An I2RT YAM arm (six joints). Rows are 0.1 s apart.
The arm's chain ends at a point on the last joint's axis. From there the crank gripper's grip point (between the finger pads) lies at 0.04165 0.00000 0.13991 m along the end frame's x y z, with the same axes.
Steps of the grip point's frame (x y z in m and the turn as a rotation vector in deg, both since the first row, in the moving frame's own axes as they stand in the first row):
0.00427 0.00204 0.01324 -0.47 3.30 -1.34
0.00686 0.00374 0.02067 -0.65 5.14 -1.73
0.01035 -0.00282 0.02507 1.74 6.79 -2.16
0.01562 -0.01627 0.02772 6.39 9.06 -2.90
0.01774 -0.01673 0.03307 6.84 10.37 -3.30
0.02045 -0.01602 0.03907 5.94 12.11 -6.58
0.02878 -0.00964 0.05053 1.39 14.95 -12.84
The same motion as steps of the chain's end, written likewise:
-0.00372 0.00197 0.01587 -0.47 3.30 -1.34
-0.00551 0.00362 0.02497 -0.65 5.14 -1.73
-0.00578 0.00322 0.03106 1.74 6.79 -2.16
-0.00539 0.00152 0.03699 6.39 9.06 -2.90
-0.00614 0.00249 0.04396 6.84 10.37 -3.30
-0.00676 0.00428 0.05187 5.94 12.11 -6.58
-0.00419 0.00676 0.06605 1.39 14.95 -12.84

